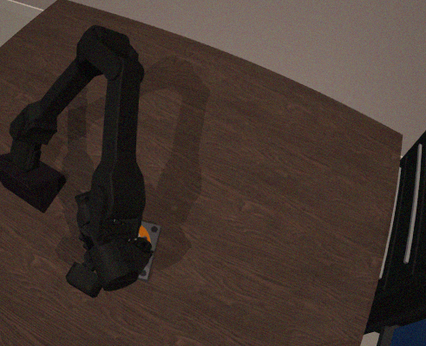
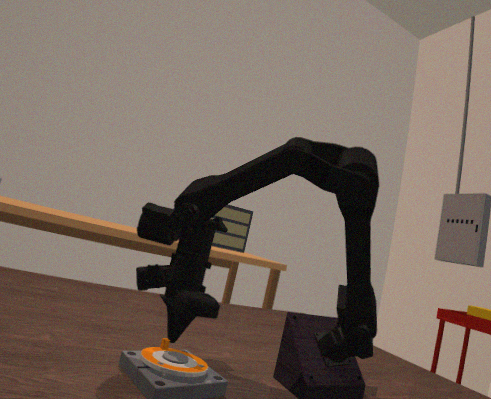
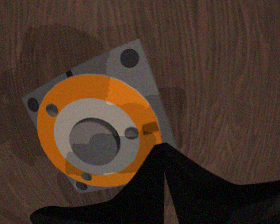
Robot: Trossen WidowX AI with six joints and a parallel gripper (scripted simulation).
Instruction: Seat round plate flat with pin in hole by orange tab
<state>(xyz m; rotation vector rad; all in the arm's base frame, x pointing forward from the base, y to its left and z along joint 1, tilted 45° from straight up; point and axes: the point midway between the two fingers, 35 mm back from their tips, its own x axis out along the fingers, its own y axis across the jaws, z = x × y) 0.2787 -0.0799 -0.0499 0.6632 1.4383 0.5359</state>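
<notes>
Now: the round plate 3 cm to the left of my gripper tip, 1 cm below it and 1 cm ahead of it.
</notes>
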